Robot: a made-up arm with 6 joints.
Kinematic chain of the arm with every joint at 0, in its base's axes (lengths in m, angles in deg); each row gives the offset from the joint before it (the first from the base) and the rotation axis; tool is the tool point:
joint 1: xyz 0 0 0.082 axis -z
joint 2: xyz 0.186 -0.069 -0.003 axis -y
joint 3: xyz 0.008 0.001 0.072 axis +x
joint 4: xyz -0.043 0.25 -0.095 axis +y
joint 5: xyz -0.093 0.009 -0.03 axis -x
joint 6: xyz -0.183 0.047 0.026 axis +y
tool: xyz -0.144 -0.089 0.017
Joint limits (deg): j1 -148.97..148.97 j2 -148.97..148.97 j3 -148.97..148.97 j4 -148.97..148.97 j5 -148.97..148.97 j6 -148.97..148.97
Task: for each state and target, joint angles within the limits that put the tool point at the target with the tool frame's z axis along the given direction. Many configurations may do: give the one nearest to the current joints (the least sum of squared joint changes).
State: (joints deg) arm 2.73 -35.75 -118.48 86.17 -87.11 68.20
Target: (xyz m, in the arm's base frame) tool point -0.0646 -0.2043 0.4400 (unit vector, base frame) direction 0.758 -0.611 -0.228
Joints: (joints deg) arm 21.27 -66.03 -131.42 32.58 -128.15 61.79
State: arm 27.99 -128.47 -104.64 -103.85 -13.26 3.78
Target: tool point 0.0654 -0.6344 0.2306 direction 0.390 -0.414 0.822
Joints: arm 21.19 -141.37 -98.85 -62.08 26.36 -36.76
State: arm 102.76 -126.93 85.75 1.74 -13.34 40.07
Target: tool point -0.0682 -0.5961 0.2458 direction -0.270 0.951 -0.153
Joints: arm 95.50 -131.19 97.26 -0.46 -51.83 46.44
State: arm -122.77 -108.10 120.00 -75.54 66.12 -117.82
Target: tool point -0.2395 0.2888 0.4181 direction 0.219 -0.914 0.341
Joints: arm -133.79 -60.27 120.57 -36.37 113.45 -139.97
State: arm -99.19 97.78 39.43 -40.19 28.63 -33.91
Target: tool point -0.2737 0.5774 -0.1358 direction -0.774 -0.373 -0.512
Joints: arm -101.96 108.93 -8.26 -47.44 50.88 3.88
